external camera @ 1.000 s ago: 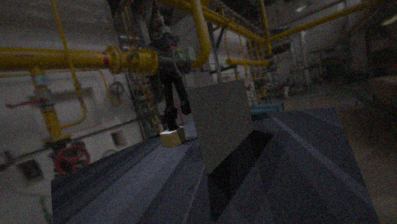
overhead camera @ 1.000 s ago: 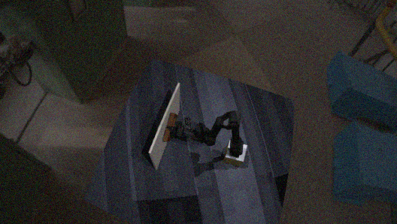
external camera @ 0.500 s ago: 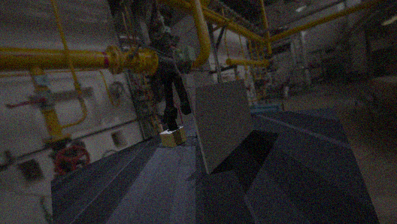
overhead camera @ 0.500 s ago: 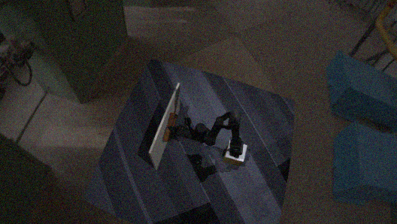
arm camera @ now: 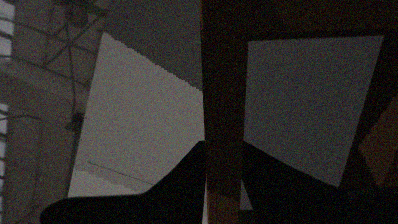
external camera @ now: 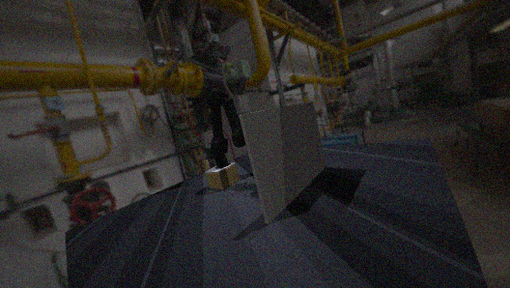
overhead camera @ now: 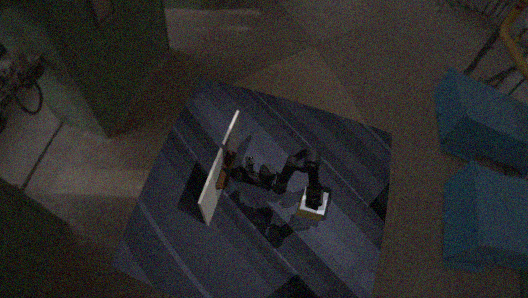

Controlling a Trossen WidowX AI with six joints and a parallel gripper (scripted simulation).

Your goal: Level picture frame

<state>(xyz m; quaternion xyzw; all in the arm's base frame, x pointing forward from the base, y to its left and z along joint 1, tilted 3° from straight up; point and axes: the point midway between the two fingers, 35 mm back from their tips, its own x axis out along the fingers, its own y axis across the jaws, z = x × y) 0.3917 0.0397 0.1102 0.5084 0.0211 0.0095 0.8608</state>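
Now: the picture frame 2 cm to the right of my gripper tip and 5 cm below it. The rest, counted from my gripper tip: wall panel: 1 cm ahead, 1 cm to the right, 6 cm below.
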